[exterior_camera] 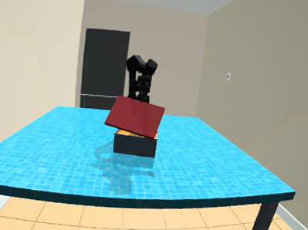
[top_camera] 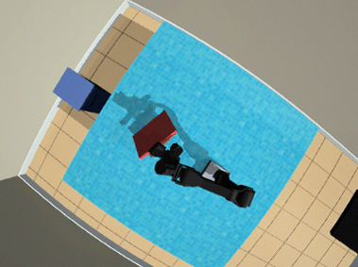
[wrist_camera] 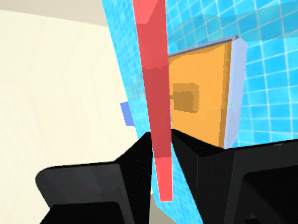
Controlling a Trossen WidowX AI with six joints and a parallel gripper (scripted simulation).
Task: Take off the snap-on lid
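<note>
Now: the red lid 60 mm ahead of my gripper tip, 20 mm to the right of it and 50 mm below it. Round my gripper tip: storage box (40 mm ahead, 180 mm below).
</note>
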